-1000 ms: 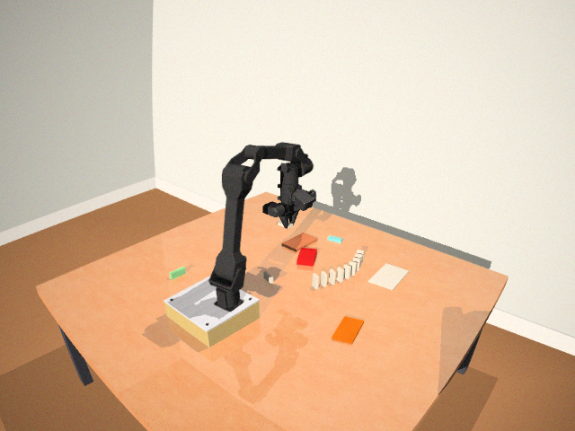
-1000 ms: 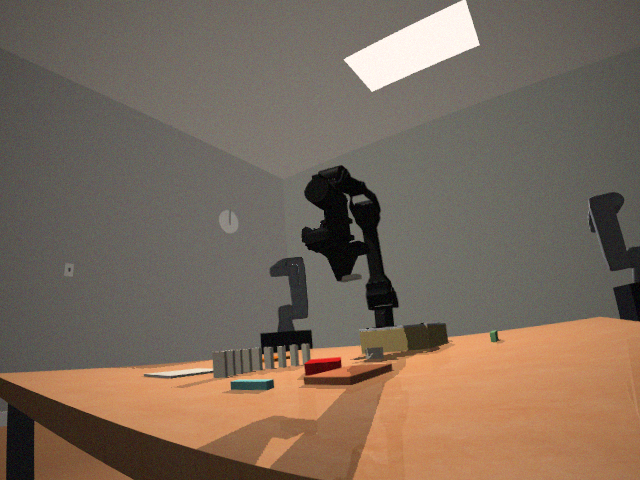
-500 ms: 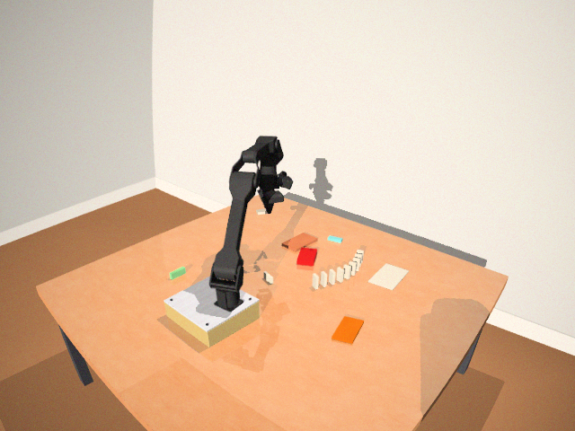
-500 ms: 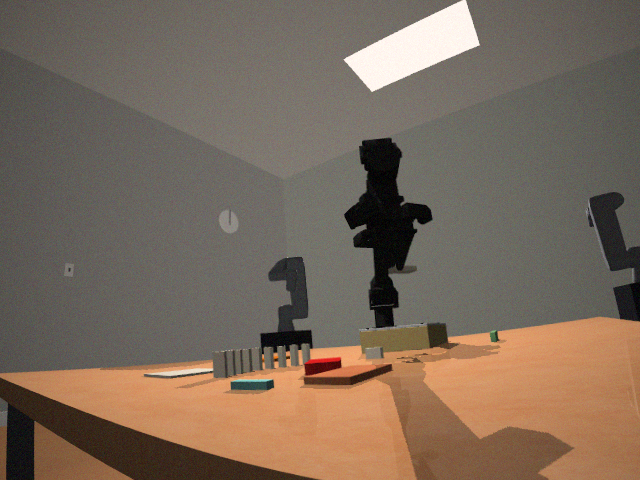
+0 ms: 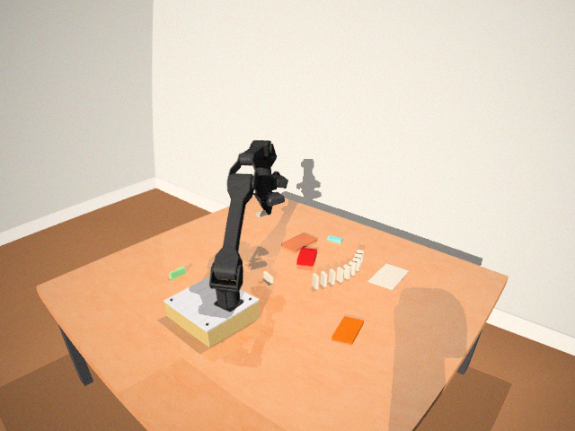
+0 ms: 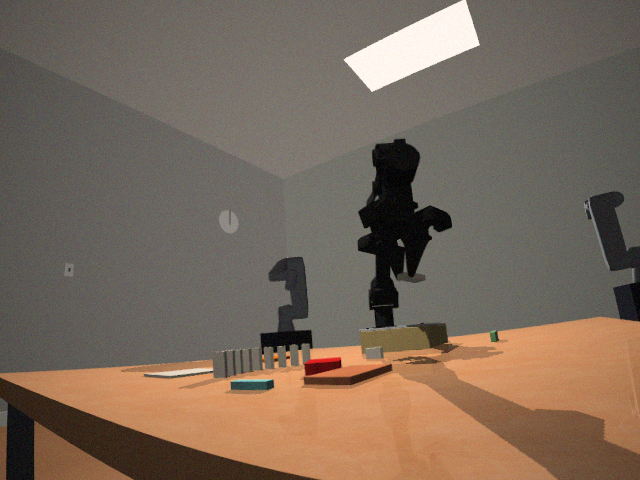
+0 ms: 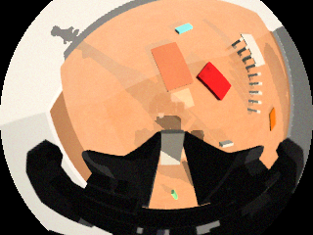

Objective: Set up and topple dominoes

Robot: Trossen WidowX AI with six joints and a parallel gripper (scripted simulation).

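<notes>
My gripper tip is now 11 cm short of the brown slab, 7 cm to the left of it and 14 cm above it. From my gripper tip the other things lie so: cyan block 21 cm ahead, 17 cm to the right, 14 cm below; then red block 2 cm ahead, 16 cm to the right, 14 cm below; then green block 36 cm behind, 13 cm to the left, 14 cm below.
</notes>
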